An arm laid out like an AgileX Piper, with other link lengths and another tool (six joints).
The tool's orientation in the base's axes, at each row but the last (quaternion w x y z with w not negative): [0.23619, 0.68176, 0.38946, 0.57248]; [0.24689, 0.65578, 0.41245, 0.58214]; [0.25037, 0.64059, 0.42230, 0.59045]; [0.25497, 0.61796, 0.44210, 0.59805]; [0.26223, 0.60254, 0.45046, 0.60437]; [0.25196, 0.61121, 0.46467, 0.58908]
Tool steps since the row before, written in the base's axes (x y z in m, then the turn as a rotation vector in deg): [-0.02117, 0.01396, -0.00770, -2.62, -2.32, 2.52]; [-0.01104, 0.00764, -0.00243, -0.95, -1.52, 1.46]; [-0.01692, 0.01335, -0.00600, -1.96, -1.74, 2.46]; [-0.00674, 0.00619, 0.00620, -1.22, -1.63, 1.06]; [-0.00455, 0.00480, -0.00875, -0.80, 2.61, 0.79]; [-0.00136, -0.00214, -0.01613, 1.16, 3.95, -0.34]
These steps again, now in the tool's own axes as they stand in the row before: [0.00572, -0.01960, -0.01690, -0.46, 2.61, -3.40]; [0.00517, -0.00886, -0.00900, -0.42, 1.75, -1.45]; [0.00881, -0.01598, -0.01294, -0.01, 2.44, -2.64]; [0.00917, 0.00064, -0.00614, -0.71, 1.38, -1.69]; [0.00044, -0.01075, -0.00214, 2.74, -0.69, -0.28]; [-0.00952, -0.01322, 0.00108, 3.11, -1.72, 2.11]
